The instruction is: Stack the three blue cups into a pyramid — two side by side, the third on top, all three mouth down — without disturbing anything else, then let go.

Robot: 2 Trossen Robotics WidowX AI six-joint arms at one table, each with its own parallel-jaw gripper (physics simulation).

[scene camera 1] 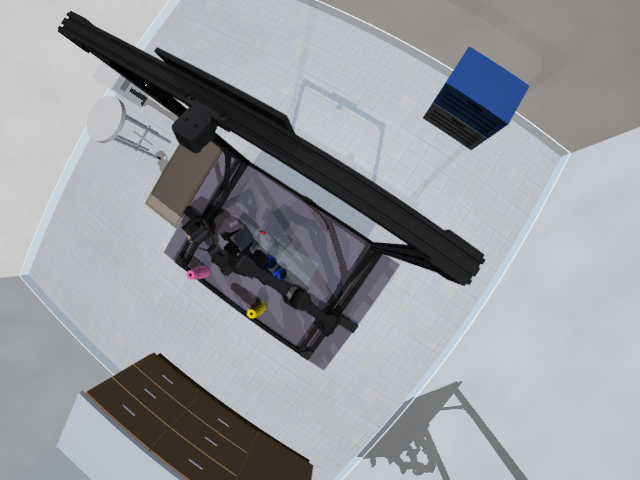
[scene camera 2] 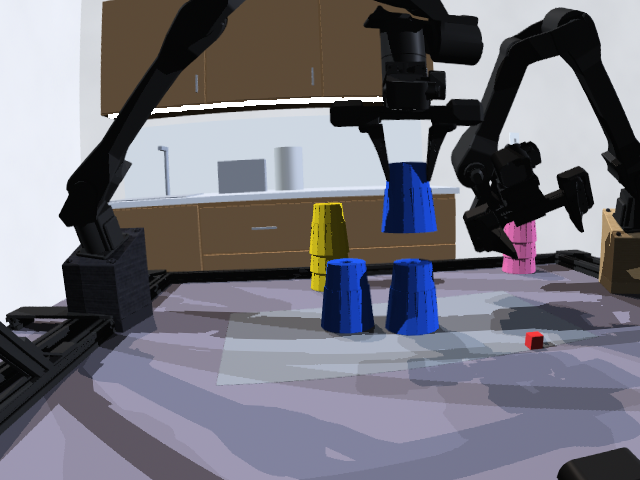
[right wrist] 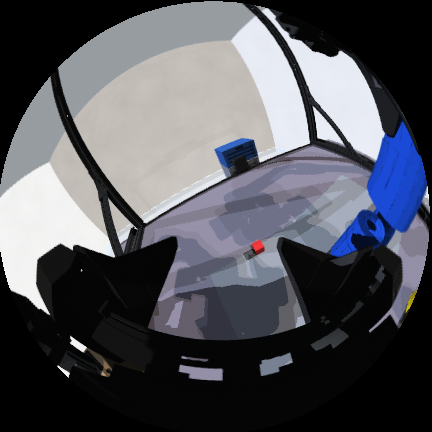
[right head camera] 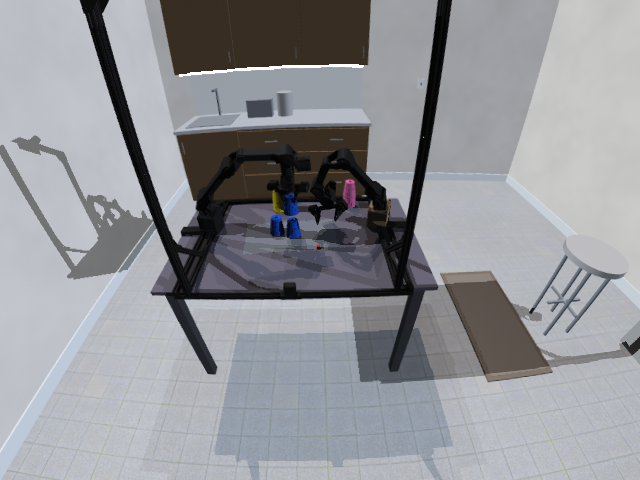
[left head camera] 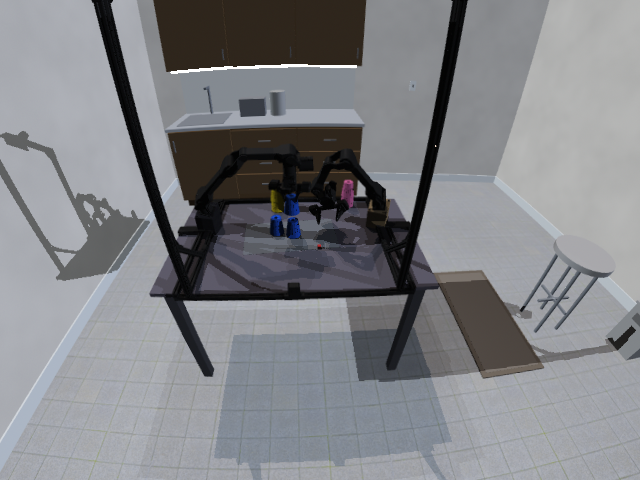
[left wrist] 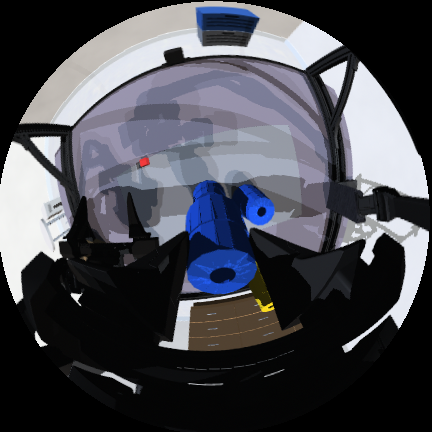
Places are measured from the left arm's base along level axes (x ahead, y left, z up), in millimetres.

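Pixels of known places: left gripper, fingertip midpoint: [scene camera 2: 408, 181] [right head camera: 289, 202] [left head camera: 290, 202] [left wrist: 219, 234]; right gripper, fingertip midpoint: [scene camera 1: 246, 235] [scene camera 2: 549, 242] [right wrist: 228, 242] [right head camera: 326, 222] [left head camera: 327, 222] [left wrist: 104, 193]; left arm's base, origin of the base link: [scene camera 1: 327, 323] [scene camera 2: 103, 245] [right head camera: 208, 210] [left head camera: 206, 209] [left wrist: 360, 205]; right arm's base, origin of the base link: [scene camera 2: 634, 222] [right head camera: 379, 204] [left head camera: 379, 205].
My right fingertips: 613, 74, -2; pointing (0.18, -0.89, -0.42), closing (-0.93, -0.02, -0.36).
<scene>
Ahead of a thing's pixels: the offset from my right fingertips to its top centre, as dx, dy, dz.
Two blue cups stand mouth down side by side on the table, a small gap between them: the left cup @(-261, +4, -28) [left head camera: 276, 226] [right head camera: 276, 226] [scene camera 2: 346, 297] and the right cup @(-174, +9, -28) [left head camera: 293, 228] [right head camera: 293, 228] [scene camera 2: 412, 297]. The third blue cup @(-180, +17, +100) [left head camera: 292, 205] [scene camera 2: 408, 201] [left wrist: 220, 245] [right wrist: 397, 177] hangs upright, mouth down, above them; in scene camera 2 it appears over the right cup. My left gripper [scene camera 2: 408, 176] is shut on its upper part. My right gripper [left head camera: 328, 220] [scene camera 2: 548, 243] [right wrist: 228, 242] is open and empty, to the right above the table. The left arm hides the held cup in scene camera 1.
A yellow cup stack @(-348, +209, +36) [scene camera 1: 256, 308] [scene camera 2: 329, 232] stands behind the blue cups. A pink cup stack @(+14, +388, +36) [left head camera: 347, 193] [scene camera 1: 198, 272] [scene camera 2: 519, 248] stands at the back right. A small red cube @(-21, -52, -100) [left head camera: 319, 246] [scene camera 2: 534, 340] [right wrist: 258, 247] lies front right of the blue cups.
</scene>
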